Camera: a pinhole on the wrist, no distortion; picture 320 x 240 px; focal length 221.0 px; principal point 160.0 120.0 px. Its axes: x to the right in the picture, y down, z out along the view. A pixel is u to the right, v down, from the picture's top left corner.
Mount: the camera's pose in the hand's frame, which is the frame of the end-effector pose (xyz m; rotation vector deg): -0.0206 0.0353 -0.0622 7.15 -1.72 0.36
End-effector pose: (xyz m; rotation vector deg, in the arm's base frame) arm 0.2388 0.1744 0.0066 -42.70 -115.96 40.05
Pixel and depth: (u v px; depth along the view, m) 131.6 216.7 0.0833
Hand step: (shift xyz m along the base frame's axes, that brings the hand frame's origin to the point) 0.0098 0.0113 -0.0726
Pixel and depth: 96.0 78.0 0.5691
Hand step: -0.3536 -0.3368 -0.2381
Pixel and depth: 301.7 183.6 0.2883
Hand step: -0.2557 0.1185 -0.0941
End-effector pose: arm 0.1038 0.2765 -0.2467 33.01 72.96 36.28
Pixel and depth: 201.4 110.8 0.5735
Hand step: 0.5148 -0.0145 0.0121
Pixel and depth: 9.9 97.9 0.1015
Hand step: 0.0171 -0.0589 0.0786
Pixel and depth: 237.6 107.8 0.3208
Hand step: 0.2684 0.0321 -0.0200
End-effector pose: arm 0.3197 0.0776 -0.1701 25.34 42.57 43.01
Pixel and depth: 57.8 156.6 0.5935
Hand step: 0.2094 -0.2492 0.5261
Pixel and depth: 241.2 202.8 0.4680
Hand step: 0.3171 0.1576 0.3165
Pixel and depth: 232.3 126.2 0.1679
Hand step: 0.0848 0.0237 0.0695
